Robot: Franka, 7 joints.
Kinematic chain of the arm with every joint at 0, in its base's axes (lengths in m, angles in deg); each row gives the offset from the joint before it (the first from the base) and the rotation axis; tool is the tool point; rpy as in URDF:
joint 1: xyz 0 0 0.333 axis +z
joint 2: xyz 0 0 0 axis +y
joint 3: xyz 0 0 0.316 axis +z
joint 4: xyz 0.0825 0 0 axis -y
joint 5: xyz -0.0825 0 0.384 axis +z
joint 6: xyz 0 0 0 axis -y
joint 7: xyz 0.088 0 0 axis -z
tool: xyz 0 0 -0.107 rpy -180 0 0
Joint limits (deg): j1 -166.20..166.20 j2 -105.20..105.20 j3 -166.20..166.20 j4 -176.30..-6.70 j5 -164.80..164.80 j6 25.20..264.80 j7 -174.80..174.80
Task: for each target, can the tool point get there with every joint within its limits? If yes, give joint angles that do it. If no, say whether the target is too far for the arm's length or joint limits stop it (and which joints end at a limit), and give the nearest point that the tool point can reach.
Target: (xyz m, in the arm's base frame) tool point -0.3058 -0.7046 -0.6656
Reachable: no: too far | nearest point -0.2189 -0.5044 -0.2891 | short by 0.435 m
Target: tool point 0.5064 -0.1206 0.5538
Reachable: yes | joints -39.44 8.02 44.24 -104.97 -84.35 49.67 -95.11
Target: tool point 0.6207 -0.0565 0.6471
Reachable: yes | joints 25.04 82.80 -107.79 -57.26 -80.34 50.59 117.97
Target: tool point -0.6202 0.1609 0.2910
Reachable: yes | joints 48.01 -67.52 113.02 -107.87 79.92 177.89 -100.22
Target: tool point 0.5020 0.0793 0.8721
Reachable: yes | joints -94.53 -37.17 72.00 -71.64 127.31 178.09 -78.72
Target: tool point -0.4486 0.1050 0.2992
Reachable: yes | joints -75.72 -13.59 -129.21 -149.27 -48.17 204.02 77.23
